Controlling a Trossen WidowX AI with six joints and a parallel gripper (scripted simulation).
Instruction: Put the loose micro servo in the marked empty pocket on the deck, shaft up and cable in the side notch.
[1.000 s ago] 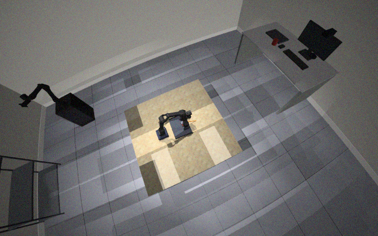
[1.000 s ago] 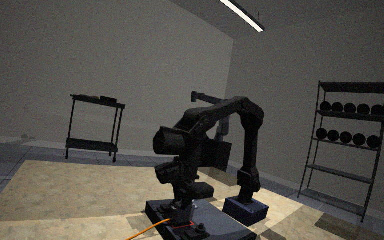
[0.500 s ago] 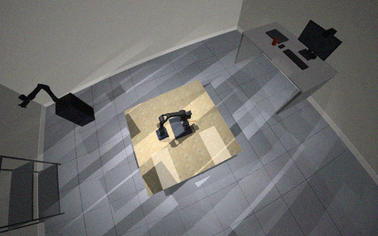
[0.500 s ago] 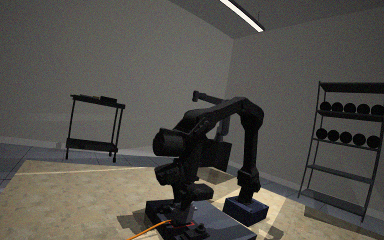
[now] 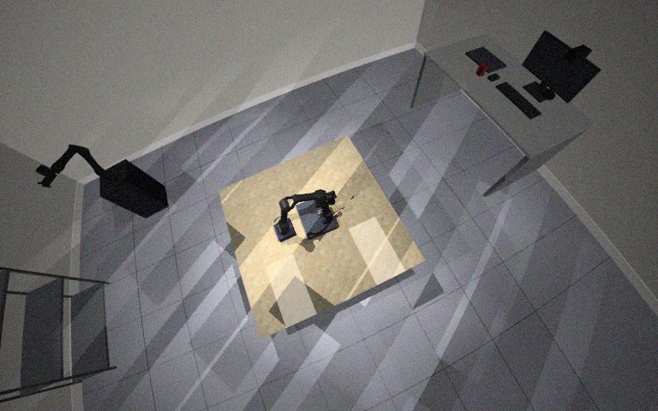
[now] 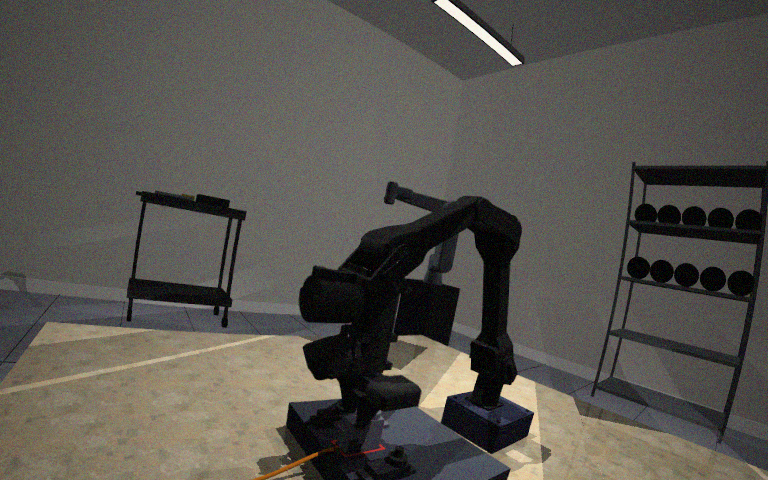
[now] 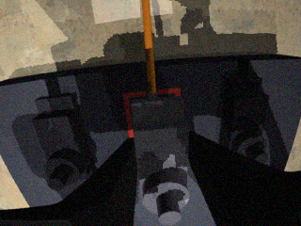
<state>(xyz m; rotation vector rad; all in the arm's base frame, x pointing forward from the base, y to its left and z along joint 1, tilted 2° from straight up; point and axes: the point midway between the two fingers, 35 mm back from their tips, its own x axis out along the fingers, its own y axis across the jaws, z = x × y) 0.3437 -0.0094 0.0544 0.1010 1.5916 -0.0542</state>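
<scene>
Right now the dark deck is 12 cm behind my gripper tip, 6 cm below it and 1 cm to the left of it.
</scene>
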